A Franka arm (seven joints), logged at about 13 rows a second.
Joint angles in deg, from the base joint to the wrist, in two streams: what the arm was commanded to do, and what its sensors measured. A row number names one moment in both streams.
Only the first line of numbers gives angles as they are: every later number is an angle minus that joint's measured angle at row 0.
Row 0, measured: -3.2 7.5 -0.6 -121.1 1.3 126.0 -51.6
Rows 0 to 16, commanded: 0.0 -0.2 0.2 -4.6 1.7 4.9 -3.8; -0.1 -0.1 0.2 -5.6 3.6 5.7 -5.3; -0.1 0.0 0.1 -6.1 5.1 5.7 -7.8; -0.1 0.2 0.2 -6.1 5.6 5.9 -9.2; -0.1 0.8 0.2 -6.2 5.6 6.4 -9.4; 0.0 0.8 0.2 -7.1 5.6 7.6 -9.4; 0.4 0.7 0.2 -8.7 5.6 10.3 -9.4; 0.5 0.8 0.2 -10.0 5.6 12.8 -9.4; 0.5 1.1 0.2 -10.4 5.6 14.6 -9.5; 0.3 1.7 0.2 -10.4 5.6 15.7 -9.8; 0.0 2.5 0.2 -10.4 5.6 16.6 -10.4; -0.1 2.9 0.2 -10.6 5.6 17.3 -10.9; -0.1 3.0 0.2 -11.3 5.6 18.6 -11.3; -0.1 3.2 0.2 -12.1 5.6 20.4 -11.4; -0.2 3.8 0.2 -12.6 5.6 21.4 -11.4; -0.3 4.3 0.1 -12.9 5.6 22.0 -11.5; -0.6 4.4 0.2 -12.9 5.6 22.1 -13.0
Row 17, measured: 0.0 4.2 0.1 -12.2 4.4 20.5 -9.9
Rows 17 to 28, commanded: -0.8 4.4 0.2 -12.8 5.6 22.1 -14.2; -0.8 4.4 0.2 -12.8 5.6 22.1 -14.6; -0.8 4.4 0.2 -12.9 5.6 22.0 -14.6; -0.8 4.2 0.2 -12.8 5.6 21.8 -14.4; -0.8 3.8 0.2 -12.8 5.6 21.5 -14.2; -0.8 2.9 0.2 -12.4 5.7 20.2 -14.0; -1.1 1.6 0.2 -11.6 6.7 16.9 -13.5; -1.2 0.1 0.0 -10.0 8.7 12.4 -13.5; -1.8 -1.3 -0.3 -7.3 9.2 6.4 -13.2; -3.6 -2.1 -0.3 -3.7 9.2 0.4 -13.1; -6.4 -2.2 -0.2 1.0 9.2 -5.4 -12.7; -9.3 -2.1 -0.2 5.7 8.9 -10.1 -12.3
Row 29, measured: -4.4 -1.5 -0.3 -2.0 8.1 -1.4 -12.2
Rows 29 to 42, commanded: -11.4 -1.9 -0.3 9.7 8.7 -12.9 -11.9; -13.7 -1.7 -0.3 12.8 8.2 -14.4 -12.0; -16.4 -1.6 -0.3 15.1 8.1 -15.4 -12.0; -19.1 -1.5 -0.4 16.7 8.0 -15.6 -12.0; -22.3 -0.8 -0.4 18.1 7.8 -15.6 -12.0; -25.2 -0.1 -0.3 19.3 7.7 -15.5 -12.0; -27.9 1.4 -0.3 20.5 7.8 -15.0 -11.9; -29.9 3.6 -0.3 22.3 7.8 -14.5 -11.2; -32.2 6.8 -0.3 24.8 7.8 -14.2 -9.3; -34.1 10.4 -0.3 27.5 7.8 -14.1 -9.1; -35.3 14.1 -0.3 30.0 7.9 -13.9 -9.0; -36.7 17.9 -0.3 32.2 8.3 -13.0 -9.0; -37.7 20.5 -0.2 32.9 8.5 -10.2 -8.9; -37.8 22.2 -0.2 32.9 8.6 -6.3 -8.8
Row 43, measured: -36.7 16.6 -1.1 28.2 8.1 -9.3 -10.5
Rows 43 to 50, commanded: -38.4 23.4 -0.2 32.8 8.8 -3.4 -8.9; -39.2 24.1 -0.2 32.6 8.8 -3.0 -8.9; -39.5 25.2 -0.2 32.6 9.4 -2.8 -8.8; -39.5 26.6 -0.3 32.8 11.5 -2.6 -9.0; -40.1 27.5 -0.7 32.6 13.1 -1.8 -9.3; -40.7 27.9 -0.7 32.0 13.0 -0.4 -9.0; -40.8 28.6 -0.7 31.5 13.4 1.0 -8.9; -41.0 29.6 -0.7 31.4 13.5 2.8 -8.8
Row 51, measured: -40.0 27.8 -1.2 30.6 12.2 0.5 -9.4
